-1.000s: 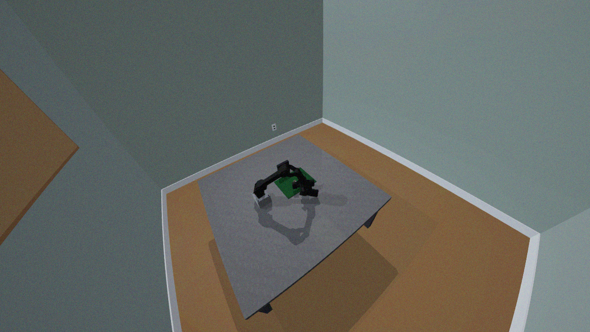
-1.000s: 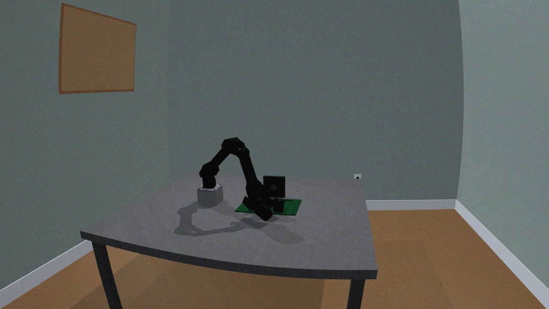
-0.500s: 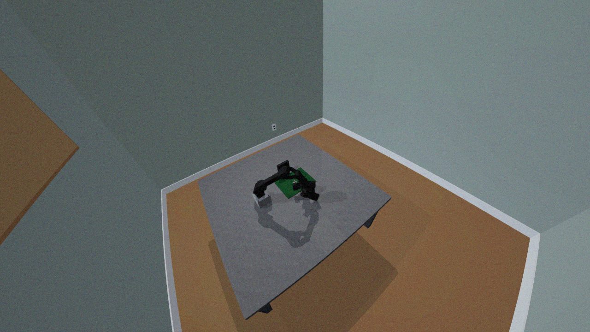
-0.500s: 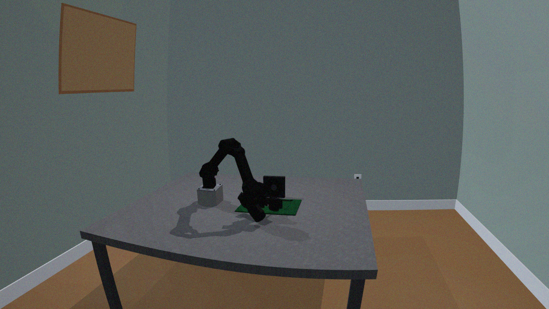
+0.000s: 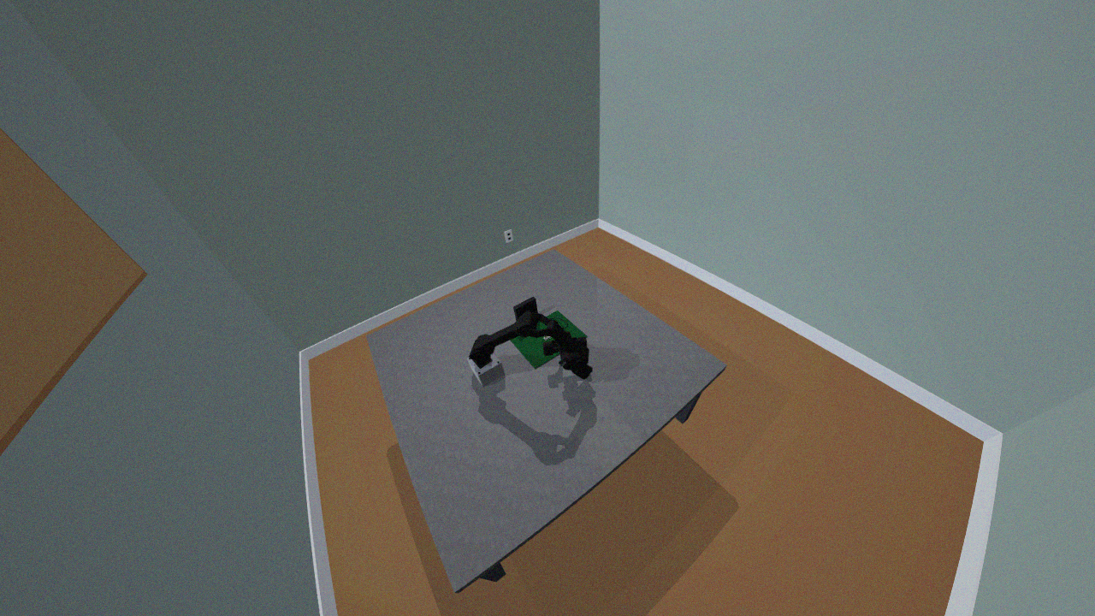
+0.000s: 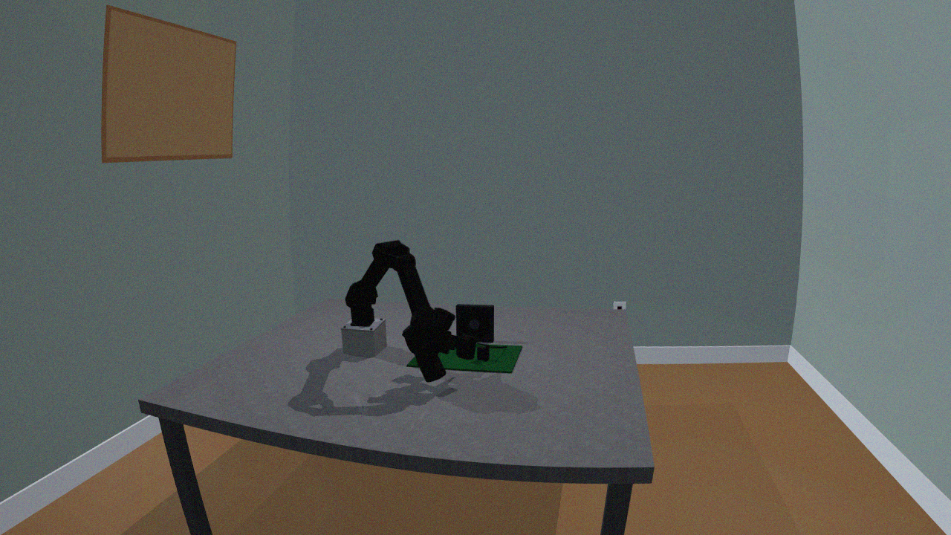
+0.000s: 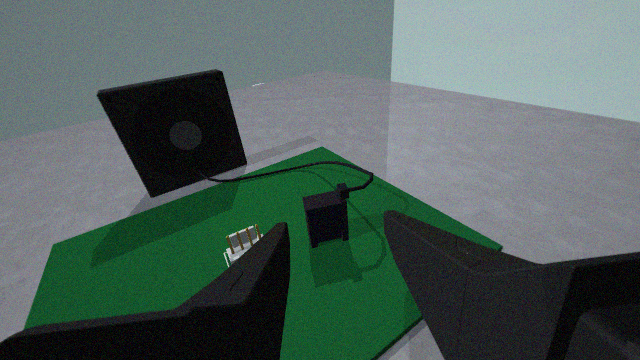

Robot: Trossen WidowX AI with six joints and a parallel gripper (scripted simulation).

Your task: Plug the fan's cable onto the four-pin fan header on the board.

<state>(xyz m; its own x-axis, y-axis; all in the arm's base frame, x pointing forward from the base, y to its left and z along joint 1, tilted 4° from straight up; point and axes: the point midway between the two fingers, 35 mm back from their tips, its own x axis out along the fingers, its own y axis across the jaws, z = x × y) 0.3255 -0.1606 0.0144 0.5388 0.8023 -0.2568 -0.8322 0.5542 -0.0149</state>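
Right now the black plug is 6 cm to the left of my gripper tip, 6 cm below it and 4 cm ahead of it. Also, from my gripper tip: green board 10 cm to the left, 10 cm below, 1 cm behind; white four-pin fan header 10 cm to the left, 8 cm below, 2 cm behind; fan 26 cm to the left, 2 cm below.
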